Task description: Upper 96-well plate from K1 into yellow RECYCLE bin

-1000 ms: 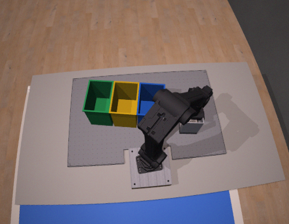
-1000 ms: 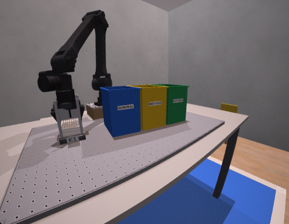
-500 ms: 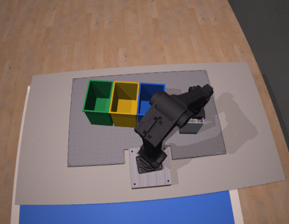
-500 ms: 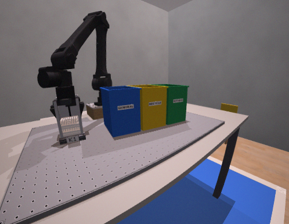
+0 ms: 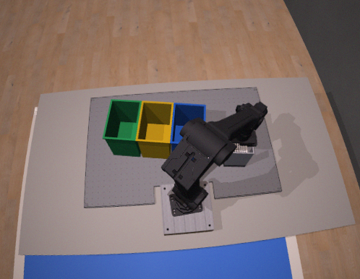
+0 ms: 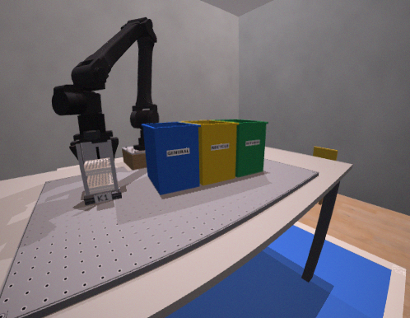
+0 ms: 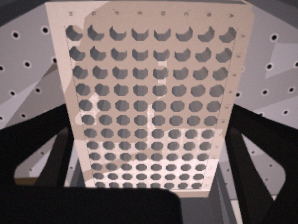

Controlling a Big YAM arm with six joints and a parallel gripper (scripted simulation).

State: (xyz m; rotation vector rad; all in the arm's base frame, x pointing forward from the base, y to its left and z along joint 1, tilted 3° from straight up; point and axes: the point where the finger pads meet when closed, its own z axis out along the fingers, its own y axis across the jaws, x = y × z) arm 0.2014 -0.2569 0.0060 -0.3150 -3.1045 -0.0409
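My gripper is now 110 mm short of the yellow recycle bin, 320 mm to the right of it and 10 mm below it. Round my hand: blue general bin: 80 mm ahead, 200 mm to the left, 10 mm above; 96-well plate: right at my hand; green bin: 140 mm ahead, 450 mm to the left, 10 mm above.
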